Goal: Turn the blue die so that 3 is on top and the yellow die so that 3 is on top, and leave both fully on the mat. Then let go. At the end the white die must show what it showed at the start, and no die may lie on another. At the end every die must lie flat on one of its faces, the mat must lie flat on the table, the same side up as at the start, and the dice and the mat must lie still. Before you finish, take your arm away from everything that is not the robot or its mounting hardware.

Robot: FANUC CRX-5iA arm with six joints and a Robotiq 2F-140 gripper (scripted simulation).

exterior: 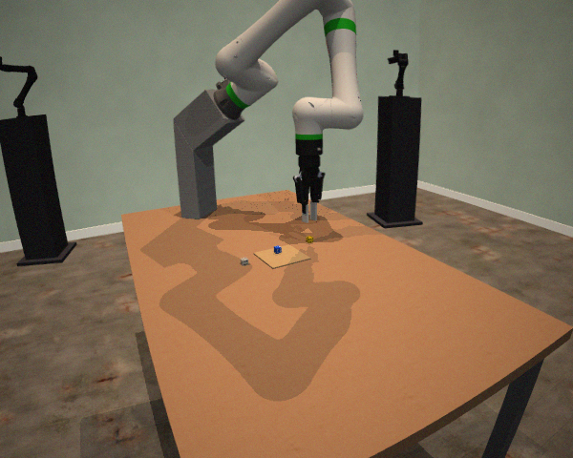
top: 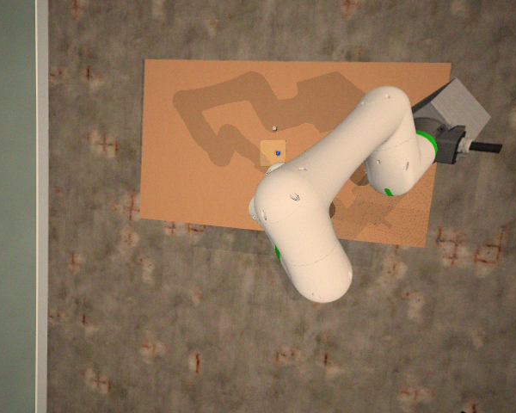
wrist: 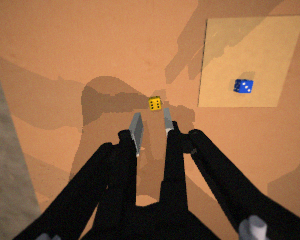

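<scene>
The yellow die is 100 mm below my hand. The rest, counted from my hand: blue die: 80 mm ahead, 130 mm to the right, 100 mm below; then white die: 140 mm ahead, 250 mm to the right, 100 mm below; then tan mat: 110 mm ahead, 120 mm to the right, 110 mm below.
</scene>
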